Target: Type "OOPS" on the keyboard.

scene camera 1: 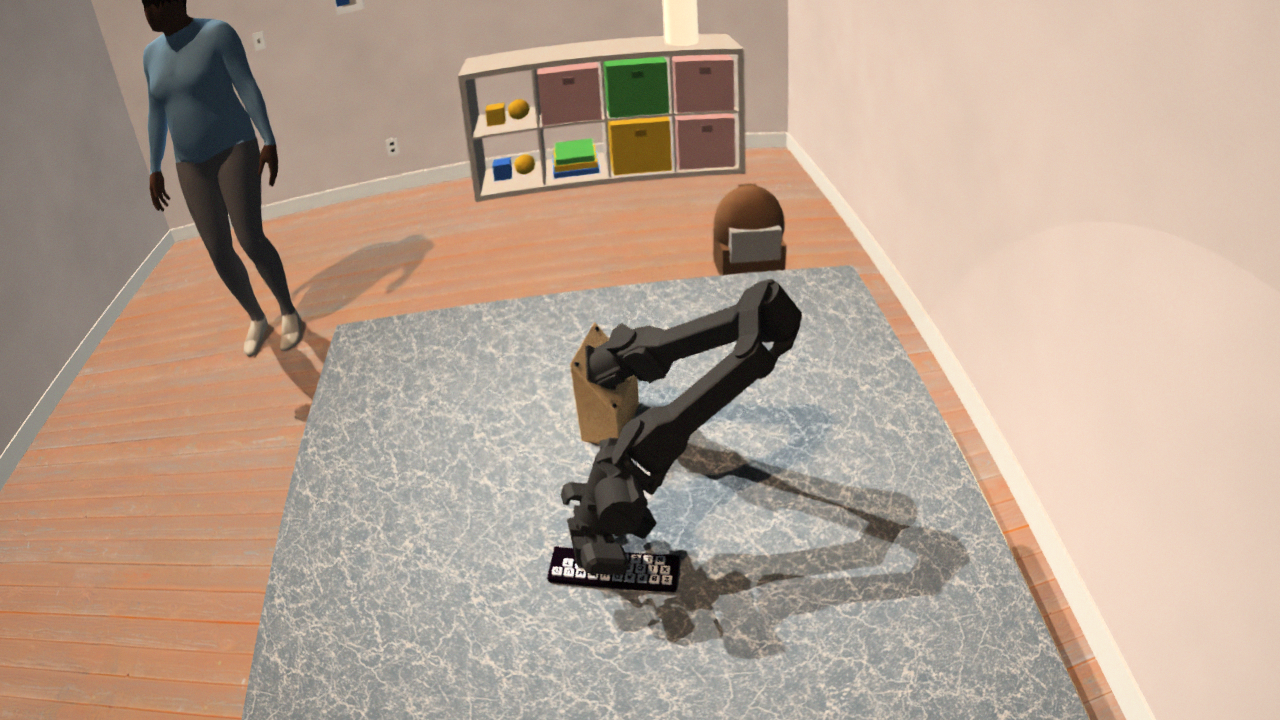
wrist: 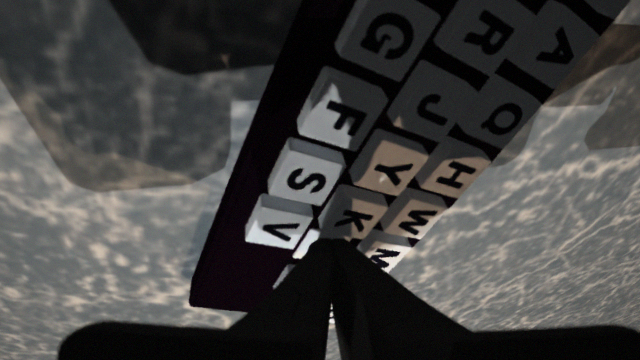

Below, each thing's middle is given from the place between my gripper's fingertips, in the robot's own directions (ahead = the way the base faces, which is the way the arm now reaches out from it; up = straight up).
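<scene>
My gripper is 2 cm to the right of the K key [wrist: 352,212]. Counting from my hand, the M key [wrist: 386,250] is 2 cm ahead of it, while the S key [wrist: 305,172] is 3 cm to the left of it and 2 cm behind it. There's the black keyboard [scene camera 1: 559,553] as well, 5 cm to the left of my hand and 1 cm ahead of it.
</scene>
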